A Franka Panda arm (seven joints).
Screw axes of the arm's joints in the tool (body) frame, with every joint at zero. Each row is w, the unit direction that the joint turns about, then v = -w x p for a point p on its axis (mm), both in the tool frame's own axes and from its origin. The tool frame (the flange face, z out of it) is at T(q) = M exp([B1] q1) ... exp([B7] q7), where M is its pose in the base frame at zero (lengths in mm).
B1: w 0 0 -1 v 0.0 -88.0 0.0
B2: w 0 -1 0 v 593.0 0.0 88.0
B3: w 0 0 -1 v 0.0 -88.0 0.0
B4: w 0 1 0 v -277.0 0.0 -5.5
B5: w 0 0 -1 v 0.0 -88.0 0.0
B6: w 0 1 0 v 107.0 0.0 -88.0
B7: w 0 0 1 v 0.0 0.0 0.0
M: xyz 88.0 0.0 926.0 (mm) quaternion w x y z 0 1 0 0
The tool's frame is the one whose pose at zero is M.
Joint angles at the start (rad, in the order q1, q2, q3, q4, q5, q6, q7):
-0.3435, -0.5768, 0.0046, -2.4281, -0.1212, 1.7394, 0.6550
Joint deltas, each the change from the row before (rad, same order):
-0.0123, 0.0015, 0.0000, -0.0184, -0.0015, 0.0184, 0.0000
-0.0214, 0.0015, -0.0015, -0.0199, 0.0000, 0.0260, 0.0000
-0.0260, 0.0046, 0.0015, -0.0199, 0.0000, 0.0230, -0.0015
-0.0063, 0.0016, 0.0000, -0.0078, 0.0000, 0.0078, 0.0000
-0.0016, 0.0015, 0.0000, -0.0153, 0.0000, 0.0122, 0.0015
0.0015, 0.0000, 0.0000, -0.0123, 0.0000, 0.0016, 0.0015
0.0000, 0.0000, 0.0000, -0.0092, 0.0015, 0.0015, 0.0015
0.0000, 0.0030, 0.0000, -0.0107, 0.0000, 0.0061, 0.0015
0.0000, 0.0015, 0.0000, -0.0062, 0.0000, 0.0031, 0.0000
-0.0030, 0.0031, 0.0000, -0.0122, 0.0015, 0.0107, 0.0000
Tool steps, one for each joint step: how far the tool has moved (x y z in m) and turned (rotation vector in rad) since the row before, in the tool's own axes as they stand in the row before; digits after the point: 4 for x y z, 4 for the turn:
0.0023, 0.0025, 0.0082, -0.0014, -0.0024, 0.0095
0.0047, 0.0052, 0.0088, 0.0044, -0.0007, 0.0197
0.0049, 0.0056, 0.0102, -0.0005, -0.0050, 0.0201
0.0011, 0.0013, 0.0039, -0.0006, -0.0024, 0.0051
-0.0005, -0.0001, 0.0068, -0.0023, -0.0041, 0.0011
-0.0018, -0.0002, 0.0057, -0.0062, -0.0084, -0.0014
-0.0012, 0.0001, 0.0043, -0.0033, -0.0071, 0.0008
-0.0006, -0.0005, 0.0056, -0.0042, -0.0062, -0.0001
-0.0004, -0.0002, 0.0032, -0.0026, -0.0037, -0.0009
0.0001, 0.0001, 0.0060, -0.0011, -0.0053, 0.0016

